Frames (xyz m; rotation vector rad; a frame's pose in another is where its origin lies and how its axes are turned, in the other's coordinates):
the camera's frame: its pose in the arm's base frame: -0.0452 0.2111 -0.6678 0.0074 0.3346 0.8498
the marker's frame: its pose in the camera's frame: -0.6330 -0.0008 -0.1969 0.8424 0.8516 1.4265
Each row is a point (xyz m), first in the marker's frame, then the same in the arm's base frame.
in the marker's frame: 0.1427 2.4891 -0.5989
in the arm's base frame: -1.0255 -1.2328 1.6470
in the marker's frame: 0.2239 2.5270 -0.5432
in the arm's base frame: -1.0497 -1.1493 1.7069
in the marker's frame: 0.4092 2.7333 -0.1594
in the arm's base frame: -0.9360 -0.8029 2.0089
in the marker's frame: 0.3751 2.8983 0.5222
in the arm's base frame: -0.4601 -0.3728 2.2944
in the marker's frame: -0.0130 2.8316 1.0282
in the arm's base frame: 0.1669 -0.2415 2.2671
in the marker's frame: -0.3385 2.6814 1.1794
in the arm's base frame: 0.5126 -0.3057 2.1005
